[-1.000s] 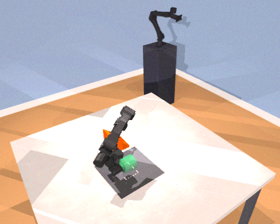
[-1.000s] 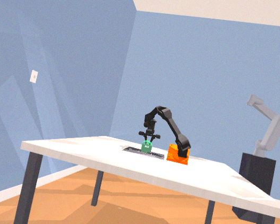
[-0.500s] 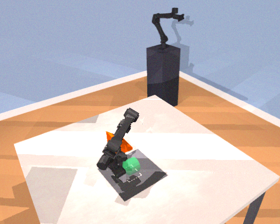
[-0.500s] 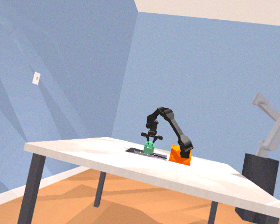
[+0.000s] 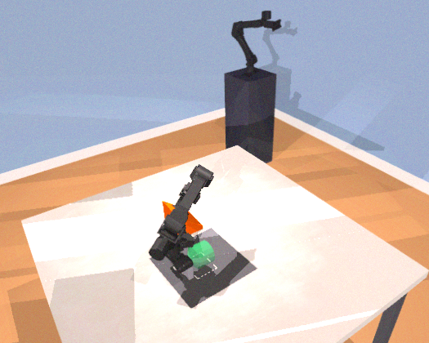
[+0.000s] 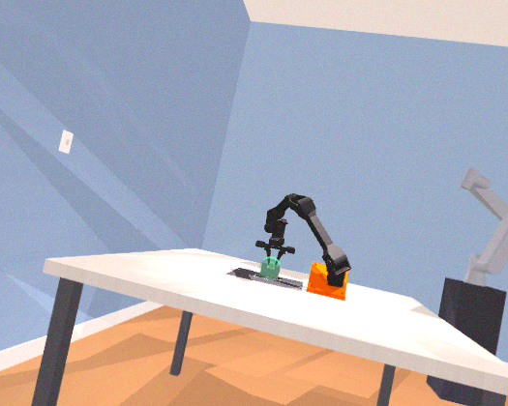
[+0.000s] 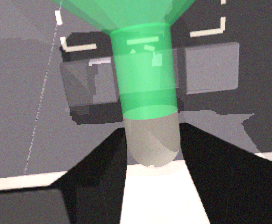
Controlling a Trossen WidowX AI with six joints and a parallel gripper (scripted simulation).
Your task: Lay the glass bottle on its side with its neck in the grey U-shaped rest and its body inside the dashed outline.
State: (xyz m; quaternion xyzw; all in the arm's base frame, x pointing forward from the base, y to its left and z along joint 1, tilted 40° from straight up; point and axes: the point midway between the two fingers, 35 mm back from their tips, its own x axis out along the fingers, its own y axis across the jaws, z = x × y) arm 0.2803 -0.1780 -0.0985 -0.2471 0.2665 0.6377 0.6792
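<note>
My gripper tip is 5 cm to the right of the green glass bottle. From my gripper tip the other things lie so: dark grey mat 11 cm to the left, 5 cm below.
</note>
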